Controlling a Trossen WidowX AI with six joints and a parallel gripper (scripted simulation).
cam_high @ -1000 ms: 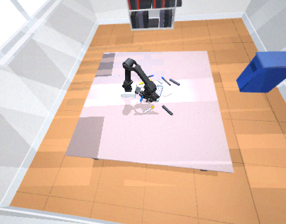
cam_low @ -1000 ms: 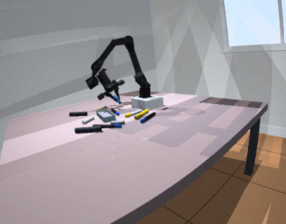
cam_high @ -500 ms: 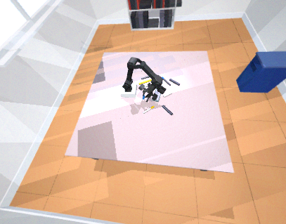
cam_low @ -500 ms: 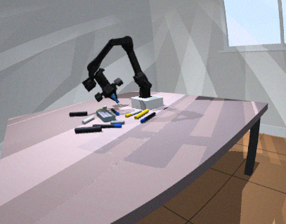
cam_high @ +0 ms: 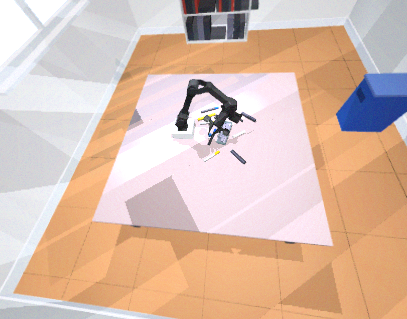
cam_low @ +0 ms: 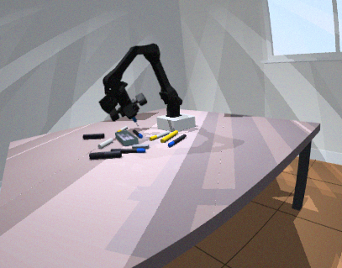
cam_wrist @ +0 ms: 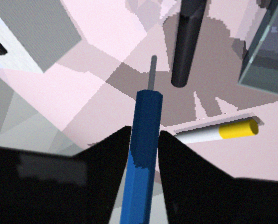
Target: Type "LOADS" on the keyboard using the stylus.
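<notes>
Right now my gripper tip is 1 cm past the grey stylus tip, 2 cm to the right of it and 4 cm above it. From my gripper tip the other things lie so: blue stylus (1 cm to the left, 1 cm below).
</notes>
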